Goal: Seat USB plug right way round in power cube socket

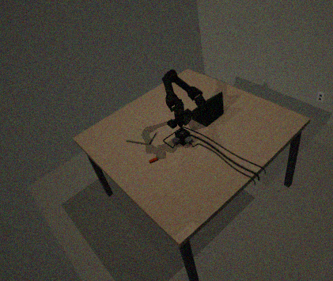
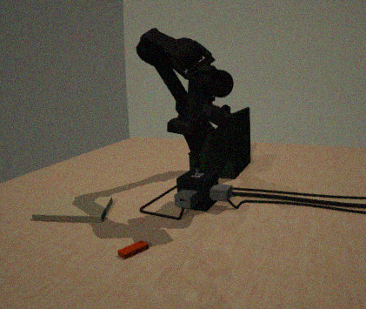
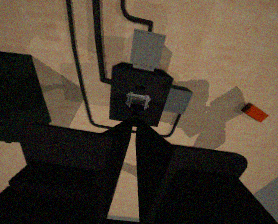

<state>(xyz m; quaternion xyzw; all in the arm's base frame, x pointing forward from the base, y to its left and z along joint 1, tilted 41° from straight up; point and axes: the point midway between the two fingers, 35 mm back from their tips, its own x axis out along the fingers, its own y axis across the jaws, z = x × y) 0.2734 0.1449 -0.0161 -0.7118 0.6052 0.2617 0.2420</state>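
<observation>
Right now my gripper tip is 2 cm above the USB plug. Round my gripper tip: orange block: 27 cm ahead, 2 cm to the left, 12 cm below.
</observation>
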